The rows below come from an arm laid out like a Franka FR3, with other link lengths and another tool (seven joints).
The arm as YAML. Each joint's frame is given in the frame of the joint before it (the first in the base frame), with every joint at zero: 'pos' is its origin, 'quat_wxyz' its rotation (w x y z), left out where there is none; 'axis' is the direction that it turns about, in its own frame. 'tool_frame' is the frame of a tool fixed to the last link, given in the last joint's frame.
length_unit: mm
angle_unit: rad
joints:
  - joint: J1
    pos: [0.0, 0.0, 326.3]
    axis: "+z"
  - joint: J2
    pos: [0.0, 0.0, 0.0]
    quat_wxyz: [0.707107, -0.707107, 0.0, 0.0]
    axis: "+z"
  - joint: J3
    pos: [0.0, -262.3, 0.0]
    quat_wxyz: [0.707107, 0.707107, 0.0, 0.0]
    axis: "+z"
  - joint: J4
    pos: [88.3, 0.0, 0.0]
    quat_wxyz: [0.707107, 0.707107, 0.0, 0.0]
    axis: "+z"
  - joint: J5
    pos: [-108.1, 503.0, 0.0]
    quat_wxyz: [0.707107, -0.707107, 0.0, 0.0]
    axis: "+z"
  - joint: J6
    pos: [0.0, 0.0, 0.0]
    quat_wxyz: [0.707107, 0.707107, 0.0, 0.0]
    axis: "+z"
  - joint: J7
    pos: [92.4, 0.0, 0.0]
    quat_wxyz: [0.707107, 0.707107, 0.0, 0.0]
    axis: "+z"
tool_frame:
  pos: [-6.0, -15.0, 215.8]
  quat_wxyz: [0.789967, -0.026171, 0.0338, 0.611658]
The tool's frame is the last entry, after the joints.
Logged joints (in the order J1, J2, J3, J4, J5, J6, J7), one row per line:
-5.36, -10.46, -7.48, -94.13, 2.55, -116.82, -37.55
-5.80, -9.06, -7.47, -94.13, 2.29, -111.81, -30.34
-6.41, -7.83, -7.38, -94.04, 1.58, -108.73, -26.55
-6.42, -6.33, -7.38, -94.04, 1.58, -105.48, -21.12
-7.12, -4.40, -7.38, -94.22, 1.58, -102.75, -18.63
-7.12, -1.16, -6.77, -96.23, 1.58, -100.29, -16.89
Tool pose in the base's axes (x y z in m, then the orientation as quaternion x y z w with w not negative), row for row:
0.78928, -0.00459, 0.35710, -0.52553, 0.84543, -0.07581, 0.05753
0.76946, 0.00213, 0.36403, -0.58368, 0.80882, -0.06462, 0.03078
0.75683, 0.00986, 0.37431, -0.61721, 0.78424, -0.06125, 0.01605
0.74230, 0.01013, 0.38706, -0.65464, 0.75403, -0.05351, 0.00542
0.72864, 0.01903, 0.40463, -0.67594, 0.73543, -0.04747, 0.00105
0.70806, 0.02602, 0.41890, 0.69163, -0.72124, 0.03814, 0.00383
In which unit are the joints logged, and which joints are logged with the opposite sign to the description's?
The joints are logged in degrees. Opposite sign: J1, J2, J6, J7.
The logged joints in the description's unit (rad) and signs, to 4 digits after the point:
0.0935, 0.1826, -0.1306, -1.6429, 0.0445, 2.0389, 0.6554
0.1012, 0.1581, -0.1304, -1.6429, 0.0400, 1.9515, 0.5295
0.1119, 0.1367, -0.1288, -1.6413, 0.0276, 1.8977, 0.4634
0.1121, 0.1105, -0.1288, -1.6413, 0.0276, 1.8410, 0.3686
0.1243, 0.0768, -0.1288, -1.6444, 0.0276, 1.7933, 0.3252
0.1243, 0.0202, -0.1182, -1.6795, 0.0276, 1.7504, 0.2948

